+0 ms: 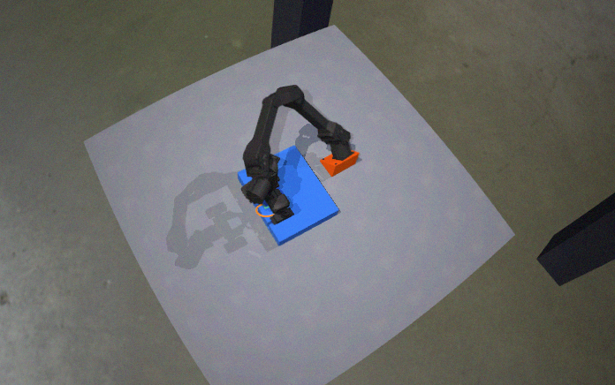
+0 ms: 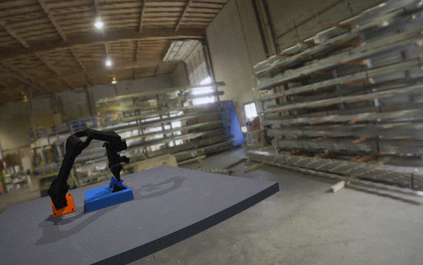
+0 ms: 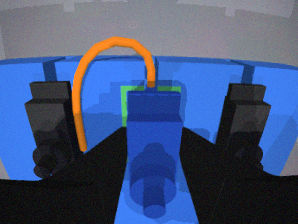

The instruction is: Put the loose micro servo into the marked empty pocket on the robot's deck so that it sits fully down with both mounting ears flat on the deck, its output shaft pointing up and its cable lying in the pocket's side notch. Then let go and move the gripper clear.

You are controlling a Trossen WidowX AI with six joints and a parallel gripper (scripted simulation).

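The blue deck is 12 cm behind my gripper tip, 2 cm to the left of it and 6 cm below it.
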